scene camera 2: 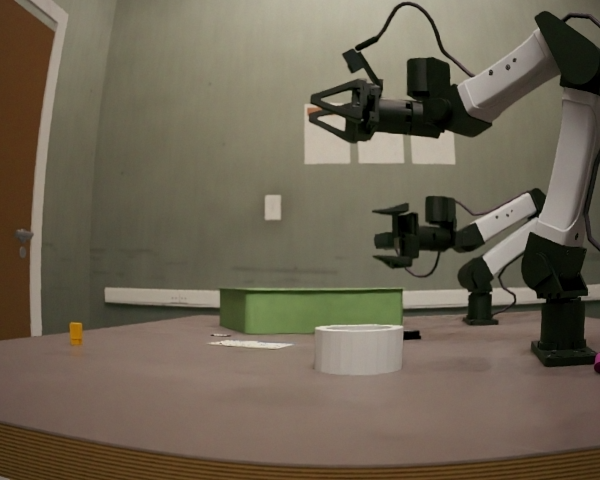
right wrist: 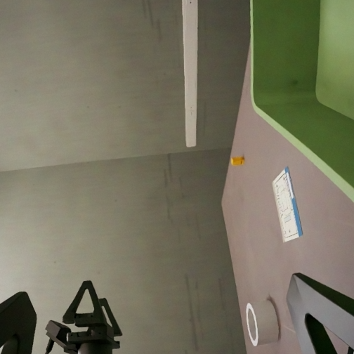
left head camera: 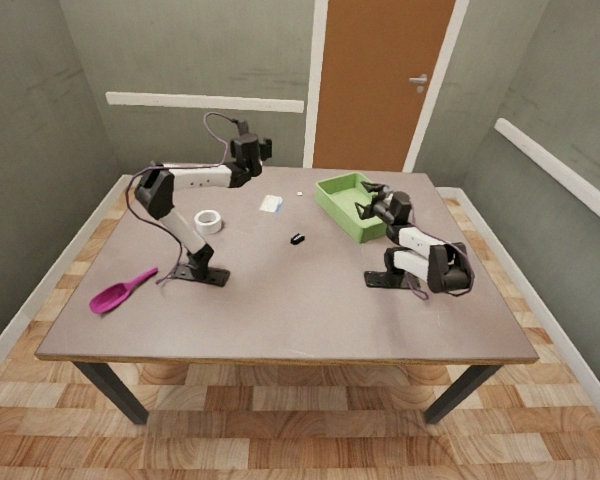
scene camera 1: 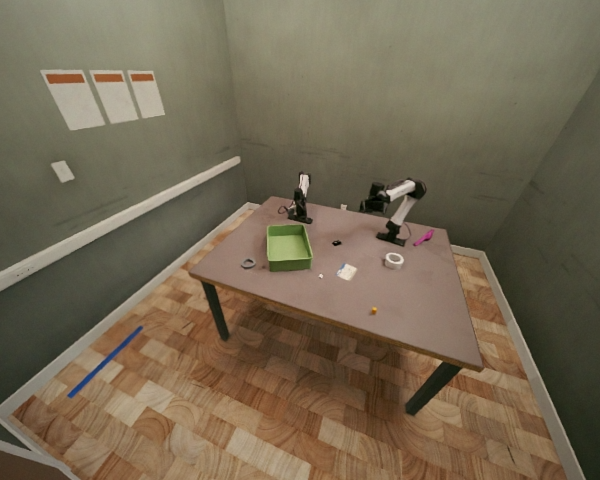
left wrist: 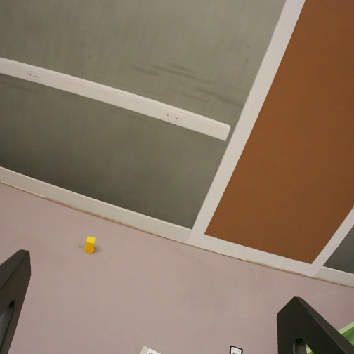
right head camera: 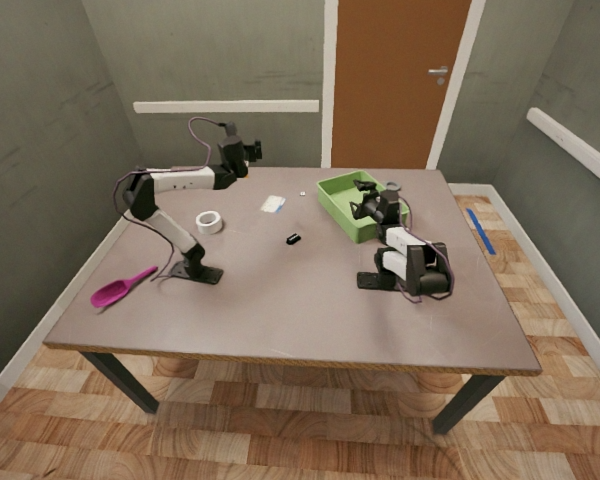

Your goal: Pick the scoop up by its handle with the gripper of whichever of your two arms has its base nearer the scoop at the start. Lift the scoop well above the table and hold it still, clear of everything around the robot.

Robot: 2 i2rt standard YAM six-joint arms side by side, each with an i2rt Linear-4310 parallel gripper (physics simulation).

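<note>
The magenta scoop lies on the table beside the left arm's base. In the left head camera its bowl is at lower left and its handle points up and right toward that base. An edge of the scoop shows in scene camera 2. My left gripper is open and empty, high above the table and far from the scoop. My right gripper is open and empty, raised near the green bin, across the table from the scoop.
The green bin stands in front of the right arm. A white tape roll stands ahead of the left arm's base. A black clip-like object, a flat card and a yellow block lie on the table.
</note>
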